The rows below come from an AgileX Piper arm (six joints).
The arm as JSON. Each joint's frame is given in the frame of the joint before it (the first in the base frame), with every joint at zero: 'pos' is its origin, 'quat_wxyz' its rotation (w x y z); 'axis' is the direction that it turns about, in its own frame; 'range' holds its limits. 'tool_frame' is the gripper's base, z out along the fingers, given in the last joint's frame.
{
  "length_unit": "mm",
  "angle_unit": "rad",
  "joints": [
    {
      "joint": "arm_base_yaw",
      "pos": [
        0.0,
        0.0,
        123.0
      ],
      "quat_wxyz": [
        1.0,
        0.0,
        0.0,
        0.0
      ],
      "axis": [
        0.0,
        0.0,
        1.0
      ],
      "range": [
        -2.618,
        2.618
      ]
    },
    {
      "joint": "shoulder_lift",
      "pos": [
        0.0,
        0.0,
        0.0
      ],
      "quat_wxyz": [
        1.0,
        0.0,
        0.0,
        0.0
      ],
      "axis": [
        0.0,
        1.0,
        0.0
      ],
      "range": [
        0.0,
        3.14
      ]
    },
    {
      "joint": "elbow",
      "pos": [
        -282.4,
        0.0,
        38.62
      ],
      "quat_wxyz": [
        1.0,
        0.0,
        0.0,
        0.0
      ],
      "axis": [
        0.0,
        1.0,
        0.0
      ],
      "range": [
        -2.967,
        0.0
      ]
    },
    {
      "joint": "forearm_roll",
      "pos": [
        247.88,
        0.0,
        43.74
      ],
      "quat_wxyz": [
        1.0,
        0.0,
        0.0,
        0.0
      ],
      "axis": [
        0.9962,
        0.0,
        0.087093
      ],
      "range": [
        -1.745,
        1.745
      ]
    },
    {
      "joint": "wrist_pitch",
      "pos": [
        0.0,
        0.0,
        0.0
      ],
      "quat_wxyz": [
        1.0,
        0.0,
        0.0,
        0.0
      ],
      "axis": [
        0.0,
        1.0,
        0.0
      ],
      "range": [
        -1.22,
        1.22
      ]
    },
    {
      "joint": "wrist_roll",
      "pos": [
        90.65,
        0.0,
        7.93
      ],
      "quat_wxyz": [
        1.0,
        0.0,
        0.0,
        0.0
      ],
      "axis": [
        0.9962,
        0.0,
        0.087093
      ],
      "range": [
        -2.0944,
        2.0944
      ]
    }
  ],
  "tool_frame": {
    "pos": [
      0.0,
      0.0,
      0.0
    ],
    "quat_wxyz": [
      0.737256,
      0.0,
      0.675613,
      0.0
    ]
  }
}
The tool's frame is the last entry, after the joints.
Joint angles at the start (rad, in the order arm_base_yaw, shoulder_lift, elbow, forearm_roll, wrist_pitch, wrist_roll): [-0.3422, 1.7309, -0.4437, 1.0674, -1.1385, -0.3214]
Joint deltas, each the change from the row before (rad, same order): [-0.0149, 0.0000, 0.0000, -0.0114, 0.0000, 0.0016]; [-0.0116, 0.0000, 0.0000, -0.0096, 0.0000, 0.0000]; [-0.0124, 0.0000, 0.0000, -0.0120, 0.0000, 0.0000]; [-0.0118, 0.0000, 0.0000, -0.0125, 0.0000, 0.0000]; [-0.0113, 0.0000, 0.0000, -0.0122, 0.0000, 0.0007]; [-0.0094, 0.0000, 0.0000, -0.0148, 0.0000, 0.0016]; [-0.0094, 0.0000, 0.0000, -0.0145, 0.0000, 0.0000]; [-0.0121, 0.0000, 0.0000, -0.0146, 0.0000, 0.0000]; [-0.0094, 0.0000, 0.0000, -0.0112, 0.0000, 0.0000]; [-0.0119, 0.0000, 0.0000, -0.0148, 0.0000, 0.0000]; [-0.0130, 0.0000, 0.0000, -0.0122, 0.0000, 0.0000]
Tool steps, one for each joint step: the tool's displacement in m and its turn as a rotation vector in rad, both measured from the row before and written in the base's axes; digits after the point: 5 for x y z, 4 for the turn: [-0.00139, -0.00290, 0.00030, -0.0035, -0.0001, -0.0046]; [-0.00105, -0.00224, 0.00025, -0.0033, 0.0012, -0.0027]; [-0.00102, -0.00235, 0.00031, -0.0040, 0.0016, -0.0012]; [-0.00091, -0.00221, 0.00032, -0.0042, 0.0017, -0.0001]; [-0.00088, -0.00210, 0.00031, -0.0039, 0.0011, -0.0001]; [-0.00039, -0.00167, 0.00037, -0.0045, 0.0006, 0.0041]; [-0.00043, -0.00167, 0.00036, -0.0048, 0.0021, 0.0041]; [-0.00089, -0.00219, 0.00036, -0.0048, 0.0022, 0.0015]; [-0.00072, -0.00170, 0.00027, -0.0037, 0.0017, 0.0010]; [-0.00089, -0.00213, 0.00036, -0.0048, 0.0023, 0.0019]; [-0.00130, -0.00237, 0.00029, -0.0040, 0.0020, -0.0016]
